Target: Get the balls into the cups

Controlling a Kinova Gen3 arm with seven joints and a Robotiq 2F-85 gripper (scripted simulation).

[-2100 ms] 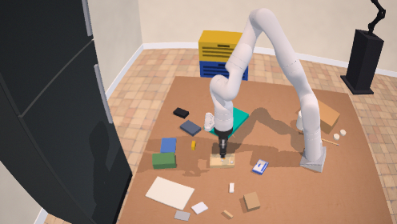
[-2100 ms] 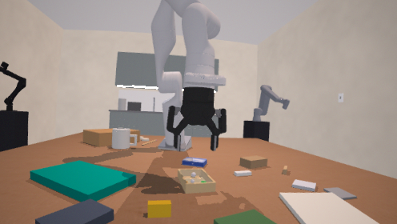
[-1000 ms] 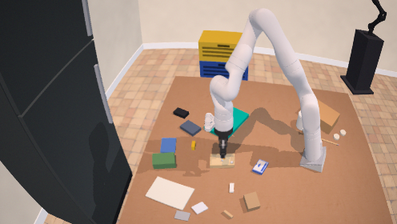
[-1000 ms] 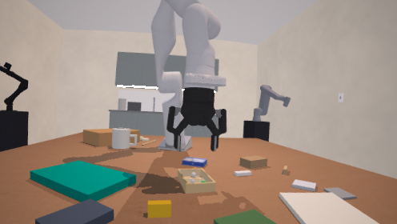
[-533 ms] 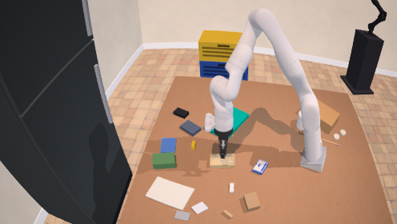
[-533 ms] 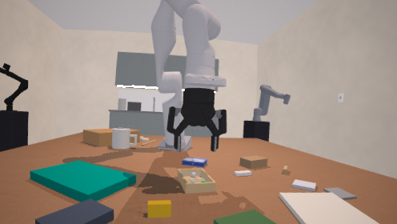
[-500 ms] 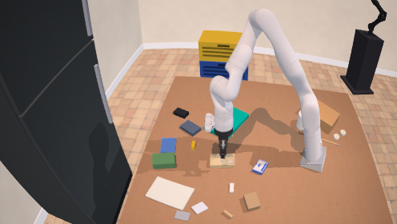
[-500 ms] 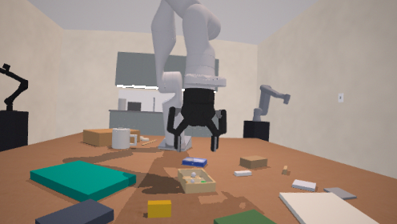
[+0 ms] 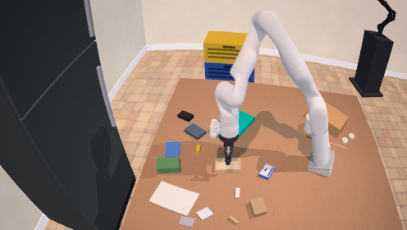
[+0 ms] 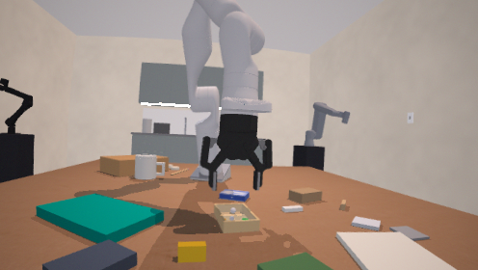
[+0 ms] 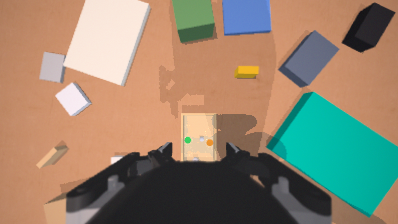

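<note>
Right now my hand is 70 mm above the covered wooden puzzle. From my hand the other things lie so: yellow block: 130 mm ahead, 110 mm to the right, 60 mm below; then teal slab: 50 mm behind, 260 mm to the right, 60 mm below; then green block: 260 mm ahead, 10 mm to the right, 60 mm below.
</note>
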